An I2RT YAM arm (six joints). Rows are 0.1 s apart.
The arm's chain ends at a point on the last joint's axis. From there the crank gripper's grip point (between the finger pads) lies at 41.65 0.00 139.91 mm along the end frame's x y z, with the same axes.
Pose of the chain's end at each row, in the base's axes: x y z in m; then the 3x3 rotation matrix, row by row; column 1 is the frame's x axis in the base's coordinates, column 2 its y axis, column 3 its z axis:
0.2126 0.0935 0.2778; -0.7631 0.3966 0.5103; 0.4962 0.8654 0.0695; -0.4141 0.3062 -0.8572
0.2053 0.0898 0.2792; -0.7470 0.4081 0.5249; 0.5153 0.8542 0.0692; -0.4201 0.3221 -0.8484
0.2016 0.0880 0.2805; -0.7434 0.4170 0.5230; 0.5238 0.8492 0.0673; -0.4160 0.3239 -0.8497
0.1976 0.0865 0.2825; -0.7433 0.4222 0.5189; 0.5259 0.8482 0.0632; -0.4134 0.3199 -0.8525
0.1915 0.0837 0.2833; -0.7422 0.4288 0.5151; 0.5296 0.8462 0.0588; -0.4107 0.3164 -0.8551
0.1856 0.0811 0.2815; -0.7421 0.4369 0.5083; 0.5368 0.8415 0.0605; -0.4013 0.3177 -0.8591
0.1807 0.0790 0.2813; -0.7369 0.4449 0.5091; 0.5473 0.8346 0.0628; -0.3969 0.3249 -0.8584
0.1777 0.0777 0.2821; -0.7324 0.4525 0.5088; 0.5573 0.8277 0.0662; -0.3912 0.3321 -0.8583
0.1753 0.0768 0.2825; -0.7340 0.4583 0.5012; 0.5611 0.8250 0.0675; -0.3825 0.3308 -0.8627
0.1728 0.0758 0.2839; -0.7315 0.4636 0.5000; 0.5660 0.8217 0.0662; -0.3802 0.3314 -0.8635
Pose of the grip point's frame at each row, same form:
0.2522 0.1239 0.1406; -0.7631 0.3966 0.5103; 0.4962 0.8654 0.0695; -0.4141 0.3062 -0.8572
0.2476 0.1209 0.1430; -0.7470 0.4081 0.5249; 0.5153 0.8542 0.0692; -0.4201 0.3221 -0.8484
0.2438 0.1192 0.1443; -0.7434 0.4170 0.5230; 0.5238 0.8492 0.0673; -0.4160 0.3239 -0.8497
0.2392 0.1172 0.1460; -0.7433 0.4222 0.5189; 0.5259 0.8482 0.0632; -0.4134 0.3199 -0.8525
0.2327 0.1140 0.1466; -0.7422 0.4288 0.5151; 0.5296 0.8462 0.0588; -0.4107 0.3164 -0.8551
0.2258 0.1119 0.1446; -0.7421 0.4369 0.5083; 0.5368 0.8415 0.0605; -0.4013 0.3177 -0.8591
0.2212 0.1106 0.1447; -0.7369 0.4449 0.5091; 0.5473 0.8346 0.0628; -0.3969 0.3249 -0.8584
0.2184 0.1102 0.1457; -0.7324 0.4525 0.5088; 0.5573 0.8277 0.0662; -0.3912 0.3321 -0.8583
0.2149 0.1096 0.1459; -0.7340 0.4583 0.5012; 0.5611 0.8250 0.0675; -0.3825 0.3308 -0.8627
0.2123 0.1086 0.1473; -0.7315 0.4636 0.5000; 0.5660 0.8217 0.0662; -0.3802 0.3314 -0.8635

